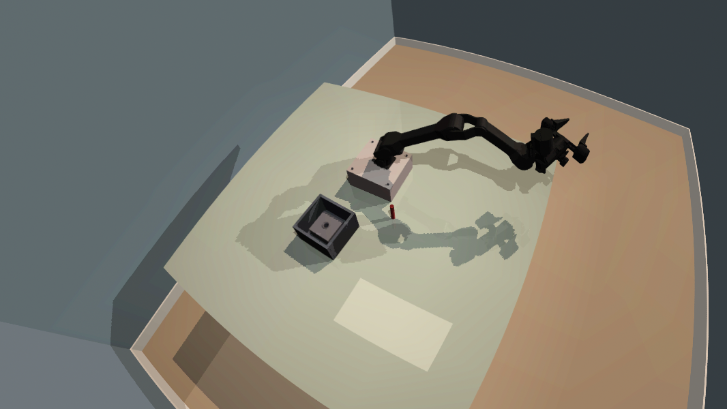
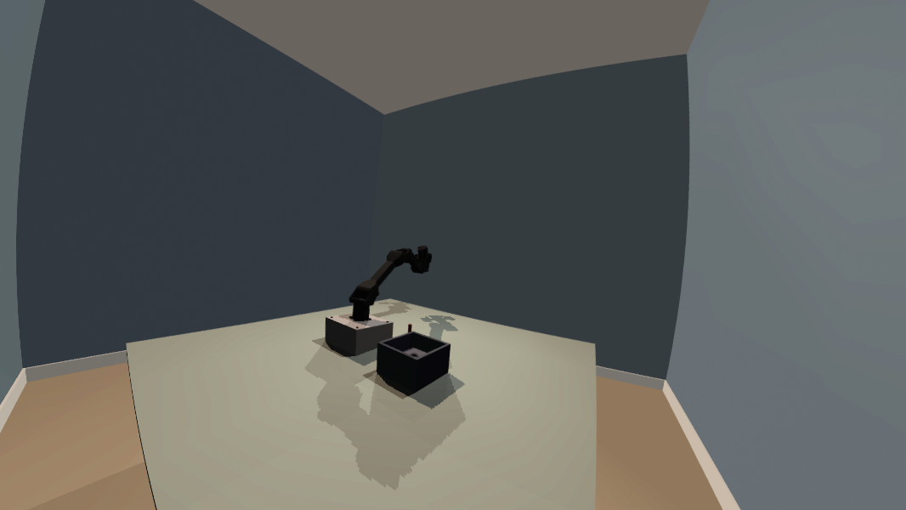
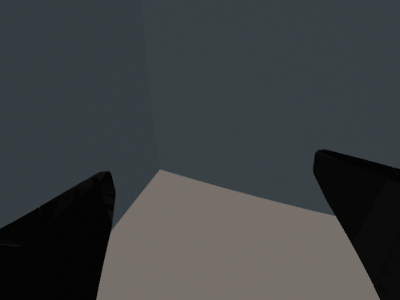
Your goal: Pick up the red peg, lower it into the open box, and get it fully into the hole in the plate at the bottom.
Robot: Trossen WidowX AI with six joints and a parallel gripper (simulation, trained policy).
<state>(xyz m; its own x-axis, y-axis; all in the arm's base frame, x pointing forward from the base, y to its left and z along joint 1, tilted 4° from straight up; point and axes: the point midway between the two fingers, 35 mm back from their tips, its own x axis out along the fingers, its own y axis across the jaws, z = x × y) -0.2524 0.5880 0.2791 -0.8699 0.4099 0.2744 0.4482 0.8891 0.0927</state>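
The red peg is 44 cm ahead of my gripper tip, 50 cm to the right of it and 30 cm below it. The rest, counted from my gripper tip: grey plate (61 cm ahead, 67 cm to the right, 29 cm below); then dark box (61 cm ahead, 67 cm to the right, 31 cm below).
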